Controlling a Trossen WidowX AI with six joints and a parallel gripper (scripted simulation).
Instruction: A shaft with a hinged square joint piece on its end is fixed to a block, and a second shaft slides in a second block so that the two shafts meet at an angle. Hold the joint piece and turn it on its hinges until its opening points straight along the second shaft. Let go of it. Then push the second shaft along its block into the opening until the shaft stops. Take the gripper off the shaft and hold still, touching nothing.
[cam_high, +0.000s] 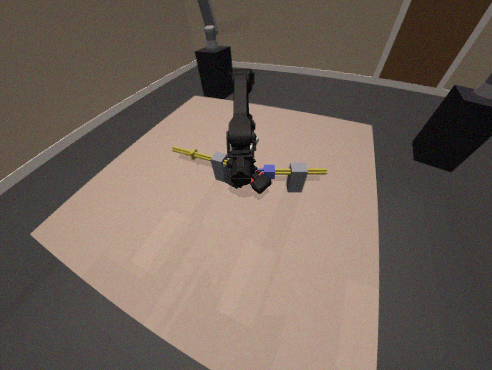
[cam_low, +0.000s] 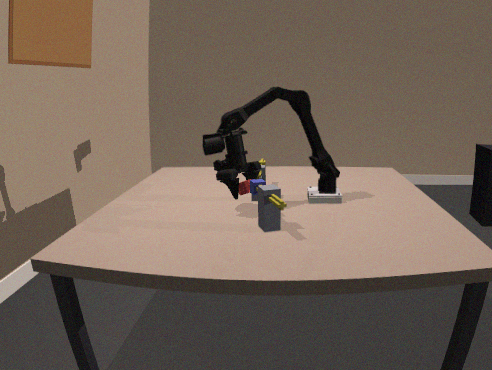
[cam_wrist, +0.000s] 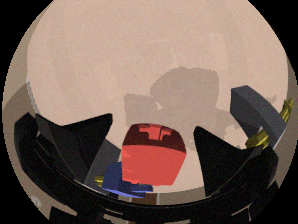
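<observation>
Now: gripper tip 1 cm past the red joint piece and 3 cm below it.
</observation>
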